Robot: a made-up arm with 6 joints. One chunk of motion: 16 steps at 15 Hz.
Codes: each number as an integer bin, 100 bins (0 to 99) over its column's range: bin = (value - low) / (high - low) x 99, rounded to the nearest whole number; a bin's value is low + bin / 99 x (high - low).
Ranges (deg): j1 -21..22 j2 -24..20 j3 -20..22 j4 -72..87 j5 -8..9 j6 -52..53
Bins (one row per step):
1: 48 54 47 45 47 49
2: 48 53 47 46 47 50
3: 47 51 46 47 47 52
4: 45 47 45 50 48 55
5: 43 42 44 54 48 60
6: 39 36 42 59 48 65
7: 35 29 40 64 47 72
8: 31 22 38 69 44 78
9: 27 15 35 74 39 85
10: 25 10 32 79 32 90
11: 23 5 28 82 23 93
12: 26 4 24 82 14 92
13: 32 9 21 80 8 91
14: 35 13 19 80 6 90
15: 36 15 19 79 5 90
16: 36 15 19 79 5 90
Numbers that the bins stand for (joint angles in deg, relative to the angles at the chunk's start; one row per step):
1: -0.15 0.00 -0.06 0.27 0.07 -0.03
2: -0.15 -0.44 -0.06 1.88 0.07 1.03
3: -0.59 -1.33 -0.48 3.48 0.07 3.15
4: -1.45 -3.11 -0.91 8.30 0.24 6.33
5: -2.32 -5.33 -1.33 14.73 0.24 11.64
6: -4.06 -8.00 -2.18 22.76 0.24 16.94
7: -5.80 -11.11 -3.03 30.79 0.07 24.36
8: -7.54 -14.22 -3.88 38.82 -0.44 30.73
9: -9.27 -17.33 -5.15 46.85 -1.30 38.15
10: -10.14 -19.56 -6.42 54.88 -2.51 43.45
11: -11.01 -21.78 -8.12 59.70 -4.05 46.64
12: -9.71 -22.22 -9.82 59.70 -5.60 45.58
13: -7.10 -20.00 -11.09 56.48 -6.63 44.52
14: -5.80 -18.22 -11.94 56.48 -6.97 43.45
15: -5.36 -17.33 -11.94 54.88 -7.14 43.45
16: -5.36 -17.33 -11.94 54.88 -7.14 43.45

